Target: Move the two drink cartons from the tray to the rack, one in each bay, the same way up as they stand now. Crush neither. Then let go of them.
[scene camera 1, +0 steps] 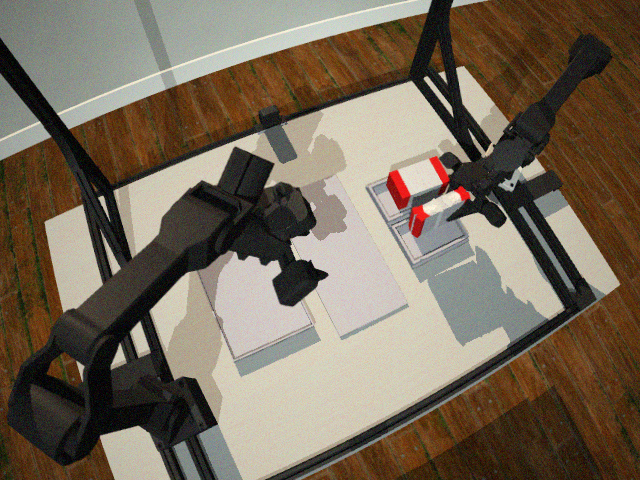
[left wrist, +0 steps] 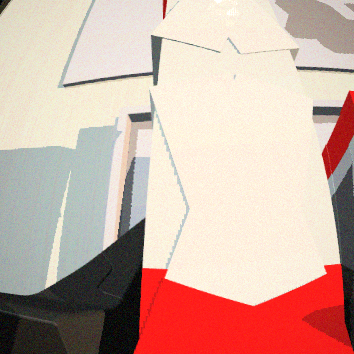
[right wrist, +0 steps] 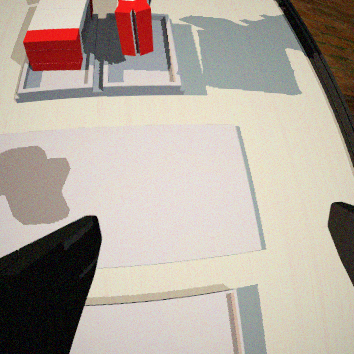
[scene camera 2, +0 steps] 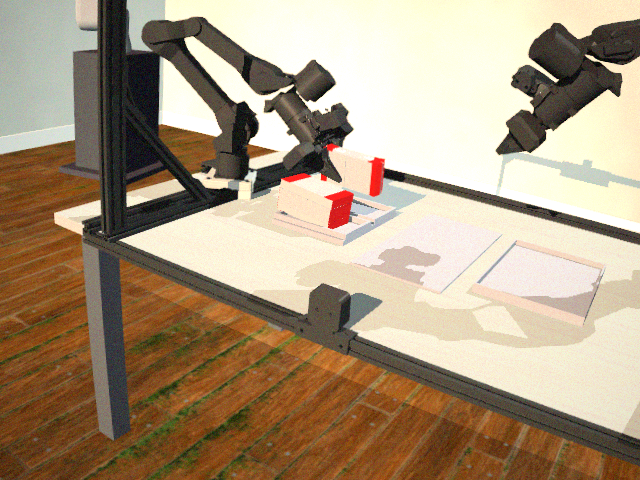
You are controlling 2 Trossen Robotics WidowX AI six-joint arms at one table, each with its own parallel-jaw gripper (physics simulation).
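Places are measured from the left arm's base along level axes (x ahead, y left, z up), in metres.
Pixels of known places: left gripper, fingertip midpoint: [scene camera 1: 443, 215] [scene camera 2: 344, 178]; right gripper, fingertip midpoint: [scene camera 1: 317, 254] [right wrist: 218, 222] [scene camera 2: 507, 144]; left arm's base at its link origin: [scene camera 2: 230, 175]; right arm's base at its link origin: [scene camera 1: 170, 413].
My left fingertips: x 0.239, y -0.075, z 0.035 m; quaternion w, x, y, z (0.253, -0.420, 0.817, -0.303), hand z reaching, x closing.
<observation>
For each thing: its top centre in the pictures, then the offset to it from my left fingertips. "spot": a spot on its surface instead.
- red-and-white carton at its top centre: [right wrist: 58, 3] [scene camera 2: 316, 183] [scene camera 1: 421, 174] dx -0.056, dy -0.084, dz +0.010 m
- two-bay rack at its top centre: [right wrist: 99, 44] [scene camera 2: 338, 210] [scene camera 1: 418, 210] dx -0.009, dy -0.049, dz -0.050 m
- shallow rimmed tray at its top centre: [scene camera 2: 545, 272] [scene camera 1: 248, 286] dx +0.342, dy -0.262, dz -0.054 m
- small black block at a spot on its surface: [scene camera 2: 328, 310] [scene camera 1: 265, 113] spot: dx -0.027, dy -0.486, dz -0.037 m
A red-and-white carton [scene camera 1: 421, 178] [scene camera 2: 307, 204] [right wrist: 54, 50] lies lengthwise in one bay of the two-bay rack [scene camera 1: 403, 245] [scene camera 2: 309, 229] [right wrist: 140, 90]; its edge shows at the right of the left wrist view. My left gripper [scene camera 1: 455, 200] [scene camera 2: 320, 165] is shut on the second, narrower-looking carton [scene camera 1: 439, 209] [scene camera 2: 351, 165] [left wrist: 240, 175] [right wrist: 144, 30] at its end and holds it level above the other bay. Its underside is hidden in the left wrist view. My right gripper [scene camera 1: 310, 253] [scene camera 2: 504, 147] [right wrist: 218, 222] is open, above the shallow rimmed tray [scene camera 1: 271, 343] [scene camera 2: 537, 307].
A flat pale panel [scene camera 1: 356, 268] [scene camera 2: 439, 248] [right wrist: 165, 190] lies between the tray and the rack. A small black block [scene camera 1: 269, 116] [scene camera 2: 328, 310] stands at the table edge. Black frame posts [scene camera 1: 429, 46] [scene camera 2: 112, 118] rise at the table's edges.
</observation>
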